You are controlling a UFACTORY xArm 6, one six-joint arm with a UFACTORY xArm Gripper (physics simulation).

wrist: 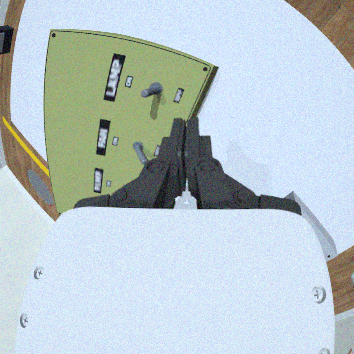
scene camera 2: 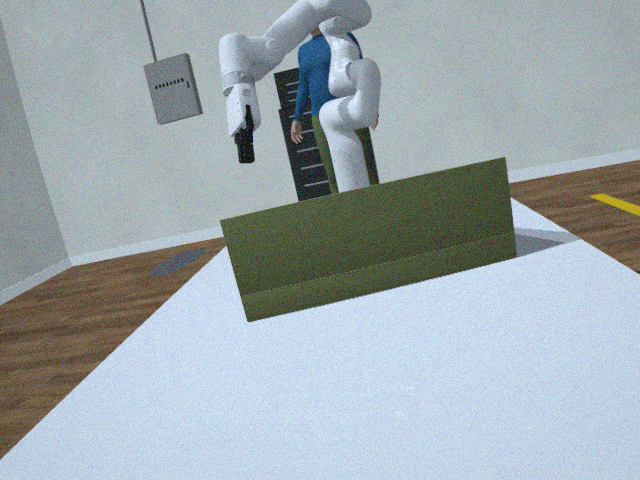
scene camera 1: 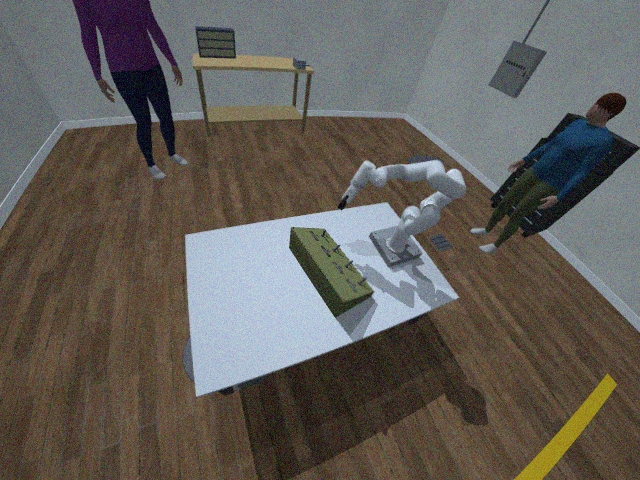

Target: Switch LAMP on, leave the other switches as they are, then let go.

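Note:
The olive switch panel stands on the white table. In the wrist view the LAMP label is blurred; its grey lever leans toward the ON mark, away from the OFF mark. The FAN lever leans the other way and is partly hidden by the gripper. Scene camera 2 sees the panel's back, so its levers are hidden there. My gripper is shut and empty, above the panel's LAMP end and apart from the levers.
The table carries the arm's base plate beside the panel's lever side. Other levers stand along the panel. One person stands beyond the table; another is behind the arm.

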